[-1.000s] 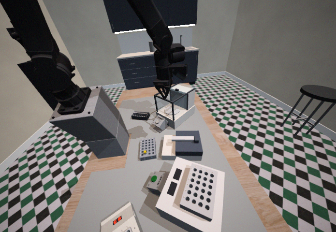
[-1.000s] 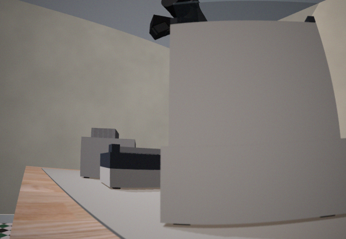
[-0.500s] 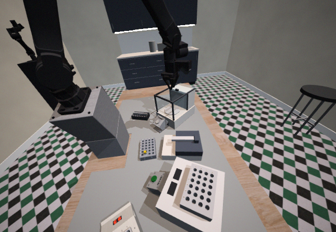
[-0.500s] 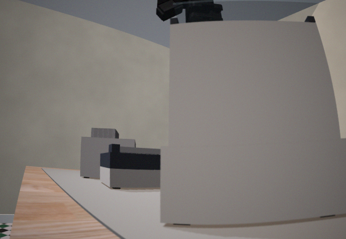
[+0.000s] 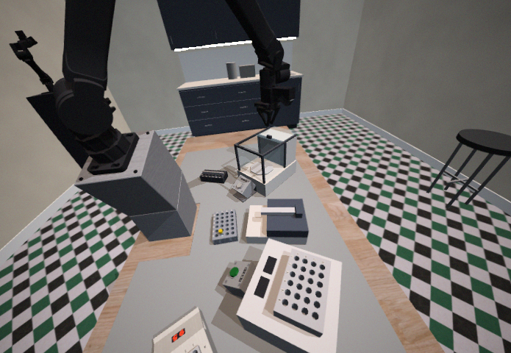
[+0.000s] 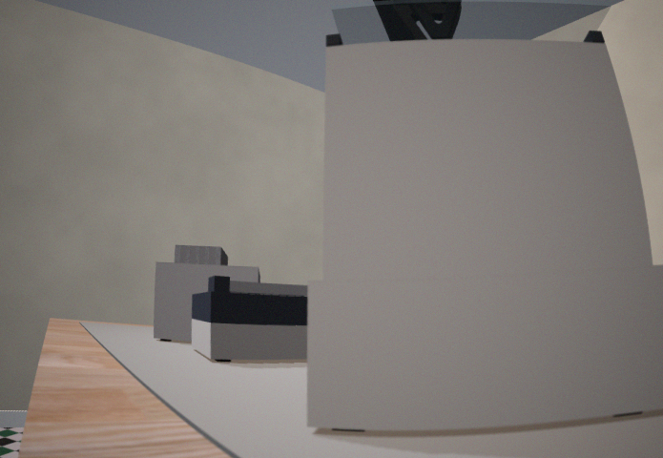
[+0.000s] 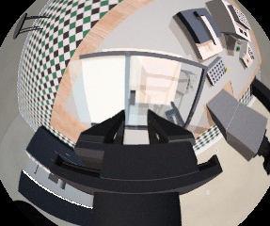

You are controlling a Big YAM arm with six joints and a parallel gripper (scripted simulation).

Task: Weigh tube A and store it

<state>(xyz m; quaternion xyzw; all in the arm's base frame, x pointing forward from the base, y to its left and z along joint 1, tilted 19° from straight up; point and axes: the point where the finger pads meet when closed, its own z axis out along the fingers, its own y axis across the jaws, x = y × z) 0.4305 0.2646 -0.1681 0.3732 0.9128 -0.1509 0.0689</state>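
Now: the balance door 2 cm ahead of my hand, 3 cm to the left of it and 7 cm below it. Also, from my hand: magnet block: 30 cm behind, 3 cm to the left, 26 cm below; then spectrophotometer: 2 cm behind, 32 cm to the right, 21 cm below; then tube rack: 22 cm behind, 29 cm to the right, 26 cm below.
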